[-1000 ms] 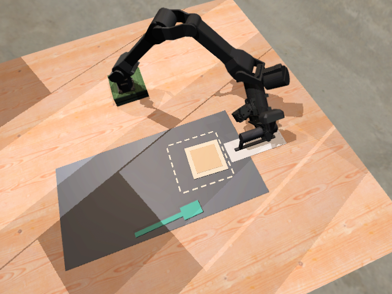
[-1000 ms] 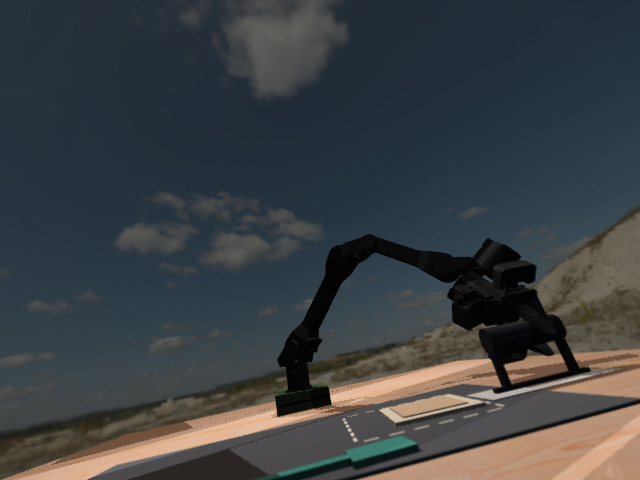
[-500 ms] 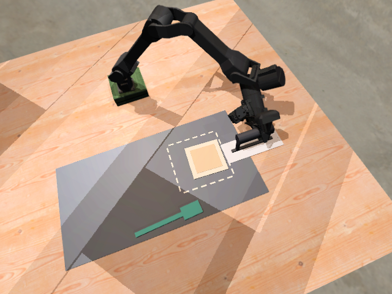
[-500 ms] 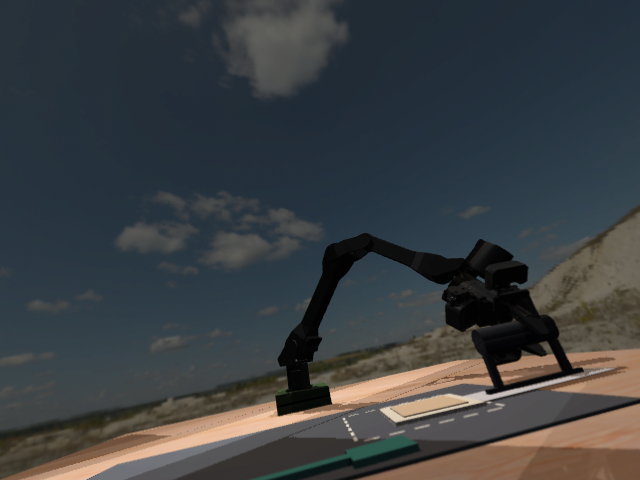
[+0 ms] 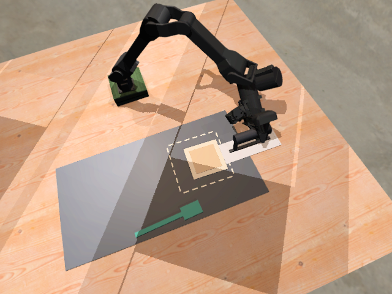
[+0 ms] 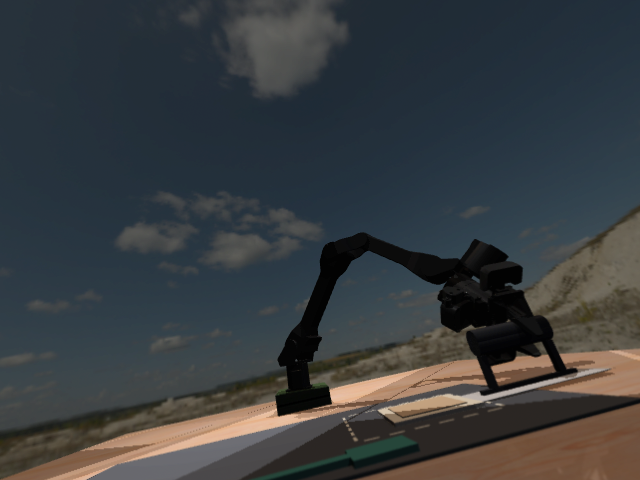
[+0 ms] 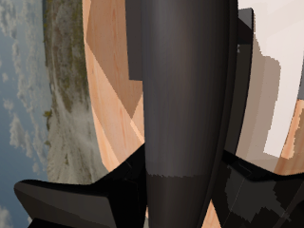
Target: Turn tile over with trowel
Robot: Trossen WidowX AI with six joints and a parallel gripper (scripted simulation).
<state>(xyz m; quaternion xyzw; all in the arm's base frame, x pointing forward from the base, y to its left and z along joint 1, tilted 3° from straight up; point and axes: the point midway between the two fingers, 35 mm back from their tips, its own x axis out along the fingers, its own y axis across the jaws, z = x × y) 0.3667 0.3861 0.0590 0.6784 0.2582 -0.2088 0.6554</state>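
Now: the flat teal tool 32 cm to the right of my gripper tip, 14 cm ahead of it and 5 cm below it. Round my gripper tip: tile 18 cm to the right, 5 cm below, 2 cm behind; then grey mat 36 cm to the right, 7 cm below.
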